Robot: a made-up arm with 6 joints.
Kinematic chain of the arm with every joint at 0, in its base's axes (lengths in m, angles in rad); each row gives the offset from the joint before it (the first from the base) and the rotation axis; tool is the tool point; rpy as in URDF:
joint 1: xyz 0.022 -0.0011 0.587 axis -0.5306 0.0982 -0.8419
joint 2: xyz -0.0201 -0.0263 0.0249 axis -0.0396 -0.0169 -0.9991
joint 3: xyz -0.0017 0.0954 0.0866 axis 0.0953 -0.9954 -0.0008
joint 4: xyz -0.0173 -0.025 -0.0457 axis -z
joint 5: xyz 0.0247 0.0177 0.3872 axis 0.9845 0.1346 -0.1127
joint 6: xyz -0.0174 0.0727 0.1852 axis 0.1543 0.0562 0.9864
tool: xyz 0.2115 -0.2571 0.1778 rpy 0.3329 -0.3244 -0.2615
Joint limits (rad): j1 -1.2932..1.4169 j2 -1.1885..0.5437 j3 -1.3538..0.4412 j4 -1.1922..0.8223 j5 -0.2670..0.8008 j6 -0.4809..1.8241
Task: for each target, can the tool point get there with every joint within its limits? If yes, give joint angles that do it. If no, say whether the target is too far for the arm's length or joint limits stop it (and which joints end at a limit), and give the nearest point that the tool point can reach.
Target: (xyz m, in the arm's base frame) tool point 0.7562 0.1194 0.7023
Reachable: yes | joints 1.1767 -0.8958 -0.6104 -0.3098 0.4530 0.7489
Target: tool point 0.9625 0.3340 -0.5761
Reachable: no: too far | nearest point 0.6088 0.2173 0.0913 | short by 0.764 m
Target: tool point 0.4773 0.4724 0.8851
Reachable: yes | joints -0.2427 -0.8507 -1.0224 0.5088 0.4859 0.9622
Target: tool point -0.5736 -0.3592 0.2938
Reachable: no: joint limits stop it (at a limit: joint 2, joint 3, joint 4, joint 5, joint 6) | nearest point -0.3515 -0.5077 0.7957 | short by 0.569 m
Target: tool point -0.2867 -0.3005 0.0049
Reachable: no: joint limits stop it (at a limit: joint 1, joint 3, joint 4, joint 5) | nearest point 0.3556 -0.1159 0.1930 | short by 0.694 m
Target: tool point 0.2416 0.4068 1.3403
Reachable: yes | joints -0.0211 0.1042 -0.0706 -0.3448 -0.0543 1.5741
